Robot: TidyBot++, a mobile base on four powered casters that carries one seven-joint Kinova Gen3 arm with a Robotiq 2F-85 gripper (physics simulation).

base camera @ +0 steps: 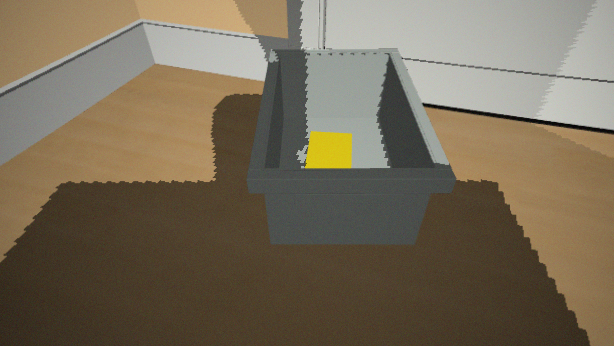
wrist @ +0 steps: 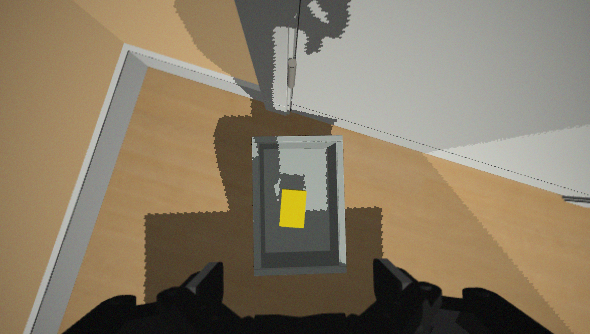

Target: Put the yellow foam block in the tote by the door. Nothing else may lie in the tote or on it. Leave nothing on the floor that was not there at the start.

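The gripper point(wrist: 298, 277) is in sight. A yellow foam block point(base camera: 326, 149) is visible too, and the wrist view point(wrist: 292, 214) shows the block as well. A grey tote point(base camera: 397, 161) is part of the scene, and the tote can also be seen in the wrist view point(wrist: 314, 163).
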